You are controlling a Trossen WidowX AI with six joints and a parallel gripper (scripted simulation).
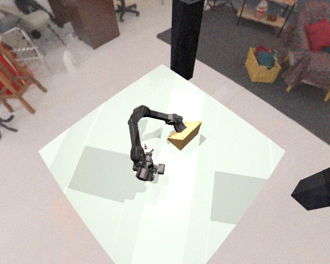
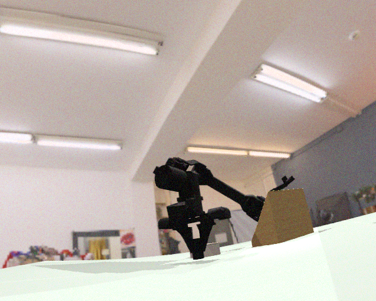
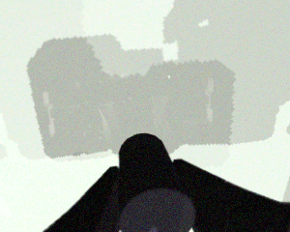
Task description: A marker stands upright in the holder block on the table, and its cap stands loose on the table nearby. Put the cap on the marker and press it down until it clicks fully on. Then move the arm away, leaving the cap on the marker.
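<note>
The holder block is 80 mm behind my gripper tip and 140 mm to the right of it. Round my gripper tip: cap: 10 mm above.
</note>
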